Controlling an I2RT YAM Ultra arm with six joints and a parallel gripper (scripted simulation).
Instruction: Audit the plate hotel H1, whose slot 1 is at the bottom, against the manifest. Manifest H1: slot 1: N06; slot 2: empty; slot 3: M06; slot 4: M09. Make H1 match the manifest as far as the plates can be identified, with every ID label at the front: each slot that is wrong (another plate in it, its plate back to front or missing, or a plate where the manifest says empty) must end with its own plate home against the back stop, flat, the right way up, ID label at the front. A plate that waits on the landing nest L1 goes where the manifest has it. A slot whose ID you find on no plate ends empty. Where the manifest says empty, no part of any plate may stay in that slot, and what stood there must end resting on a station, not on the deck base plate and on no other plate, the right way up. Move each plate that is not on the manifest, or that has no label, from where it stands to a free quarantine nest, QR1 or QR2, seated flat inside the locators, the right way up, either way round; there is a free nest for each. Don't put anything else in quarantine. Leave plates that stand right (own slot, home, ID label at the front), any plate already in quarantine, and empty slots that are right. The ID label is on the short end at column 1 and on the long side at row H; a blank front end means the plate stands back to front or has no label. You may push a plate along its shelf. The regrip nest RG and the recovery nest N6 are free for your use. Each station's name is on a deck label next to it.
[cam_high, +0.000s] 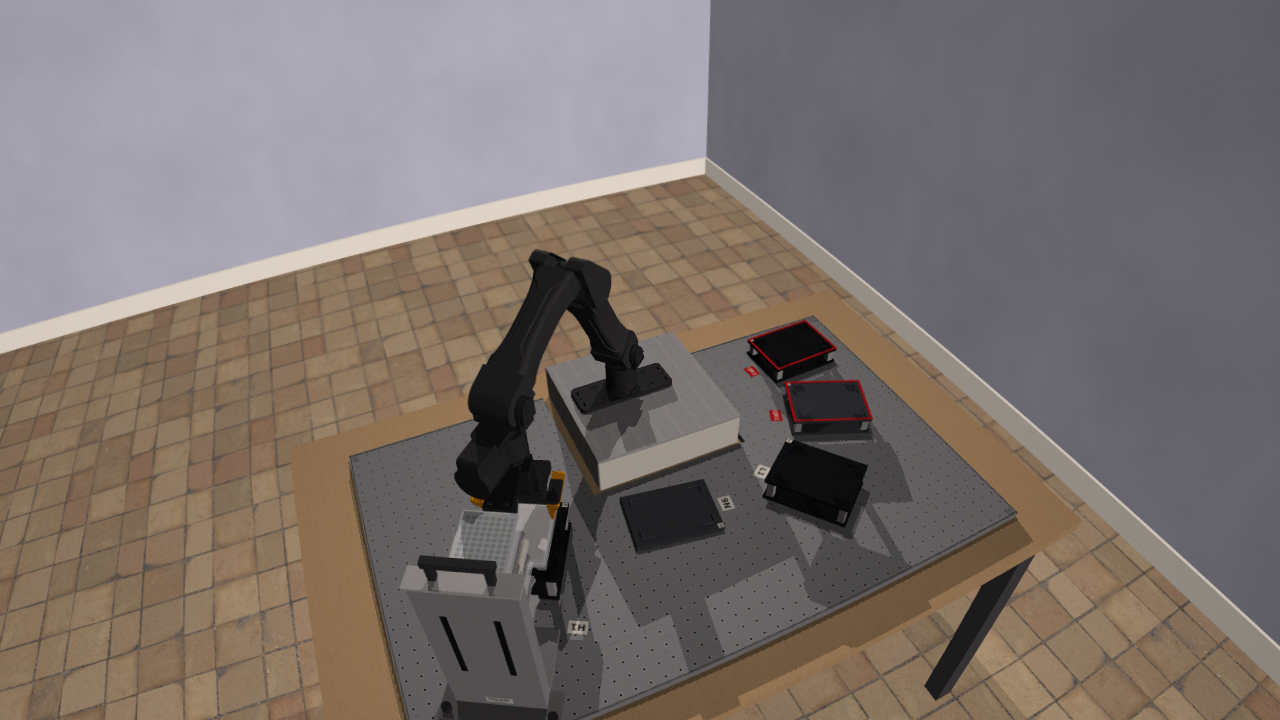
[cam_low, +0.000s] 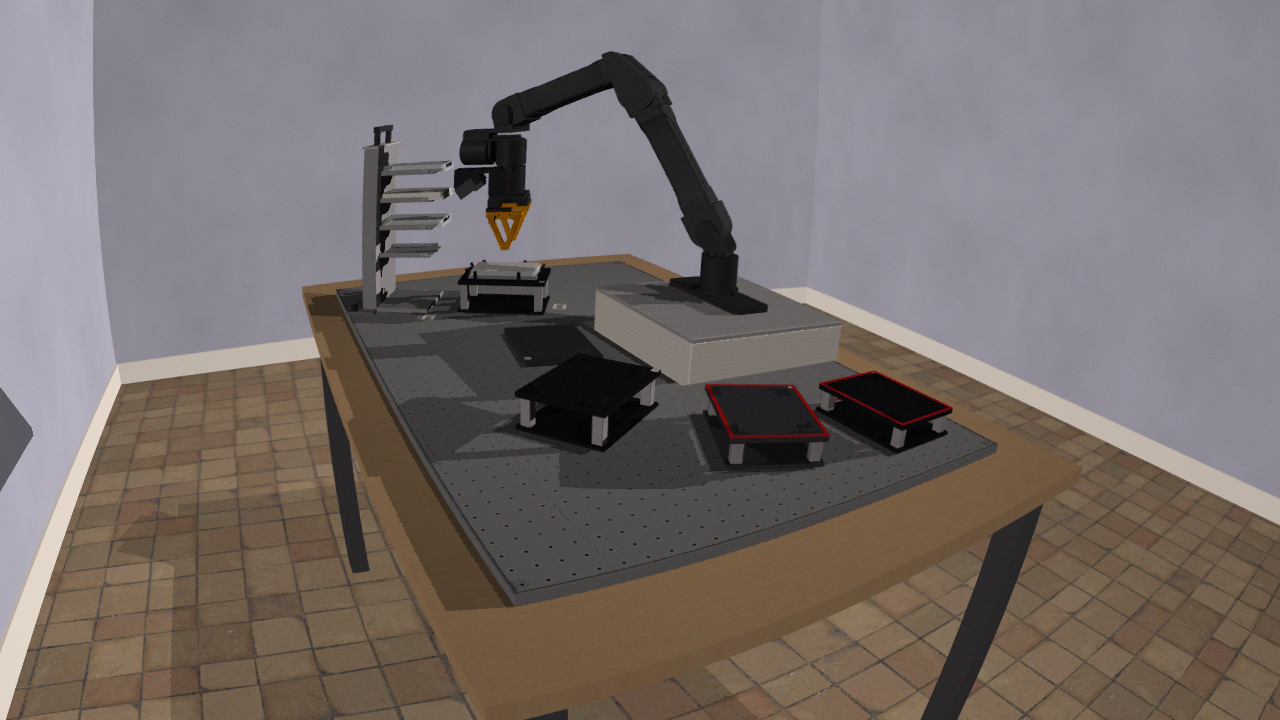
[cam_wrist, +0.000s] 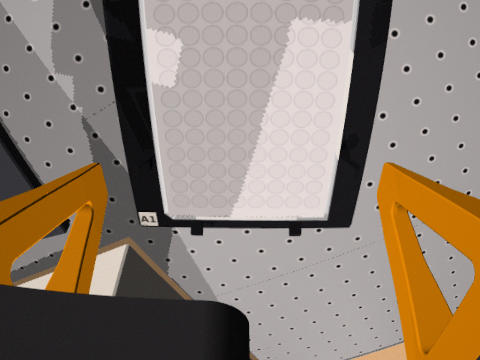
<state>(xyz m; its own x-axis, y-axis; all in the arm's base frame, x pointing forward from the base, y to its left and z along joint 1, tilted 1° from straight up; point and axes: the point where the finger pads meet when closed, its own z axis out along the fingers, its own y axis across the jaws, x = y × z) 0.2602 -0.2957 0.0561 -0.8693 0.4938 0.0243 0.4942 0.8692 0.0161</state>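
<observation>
My gripper is now 7 cm above the black regrip nest RG. The rest, counted from my hand: flat recovery nest N6: 3 cm ahead, 26 cm to the left, 12 cm below; H1 deck label: 16 cm ahead, 2 cm to the left, 12 cm below; plate hotel H1: 23 cm ahead, 13 cm to the right, 3 cm above.
</observation>
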